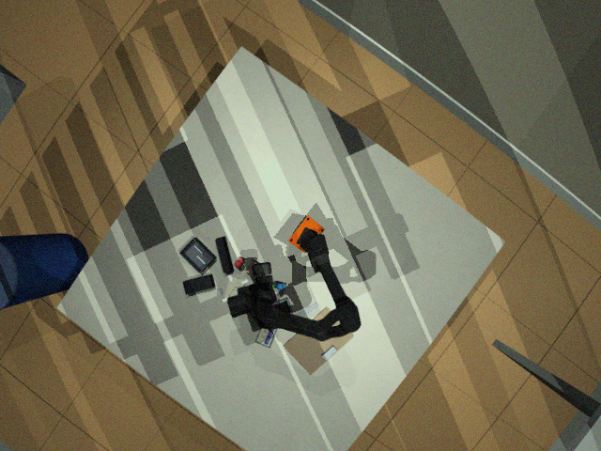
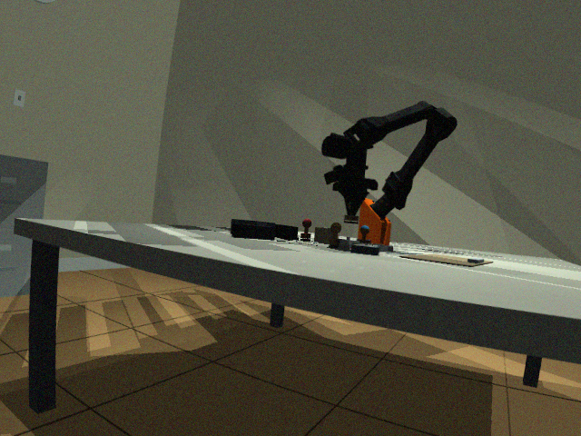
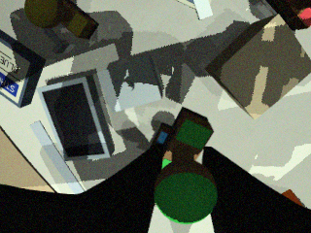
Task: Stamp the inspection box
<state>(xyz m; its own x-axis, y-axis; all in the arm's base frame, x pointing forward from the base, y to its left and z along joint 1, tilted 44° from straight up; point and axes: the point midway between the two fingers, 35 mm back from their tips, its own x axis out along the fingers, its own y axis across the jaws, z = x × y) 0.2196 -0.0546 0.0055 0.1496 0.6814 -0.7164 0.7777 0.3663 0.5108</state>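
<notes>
My gripper tip is 7 cm short of the dark ink pad, 8 cm to the right of it and 8 cm above it. Round my gripper tip: green-knobbed stamp right at my gripper tip; then grey block 5 cm ahead, 1 cm to the left, 7 cm below; then blue-knobbed stamp 1 cm behind, 4 cm to the left, 7 cm below.
</notes>
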